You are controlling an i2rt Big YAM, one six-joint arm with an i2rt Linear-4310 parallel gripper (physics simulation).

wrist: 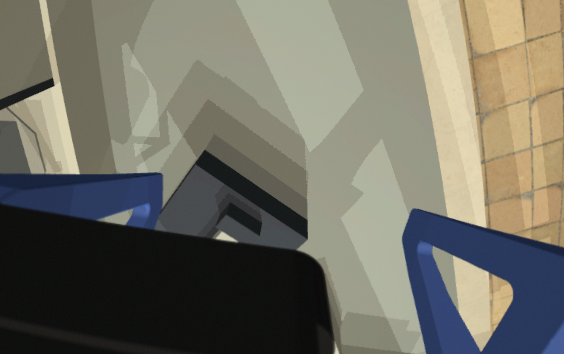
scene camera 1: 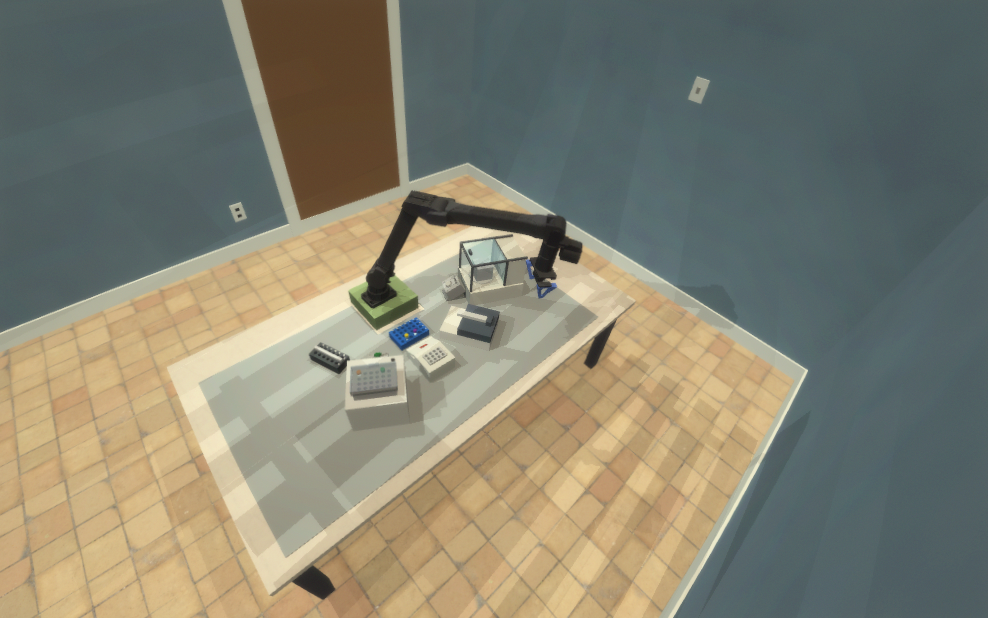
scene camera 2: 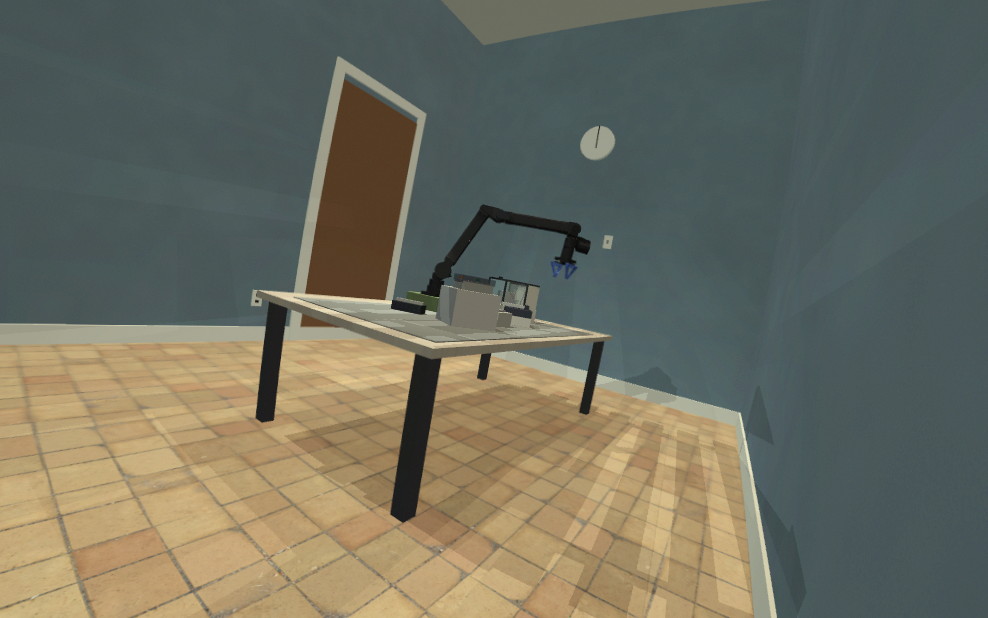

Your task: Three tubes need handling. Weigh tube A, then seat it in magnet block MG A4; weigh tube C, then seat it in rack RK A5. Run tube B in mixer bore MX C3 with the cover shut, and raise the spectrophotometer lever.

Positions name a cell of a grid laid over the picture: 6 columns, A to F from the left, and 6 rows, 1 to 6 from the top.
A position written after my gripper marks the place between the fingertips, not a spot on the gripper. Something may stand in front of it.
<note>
My gripper (scene camera 1: D3) is open and holds nothing. Also in view: a glass-box balance (scene camera 1: C3) and a dark grey and cream device (wrist: C4).
My gripper also shows in the wrist view (wrist: D4). The glass-box balance shows as well in the wrist view (wrist: A3).
</note>
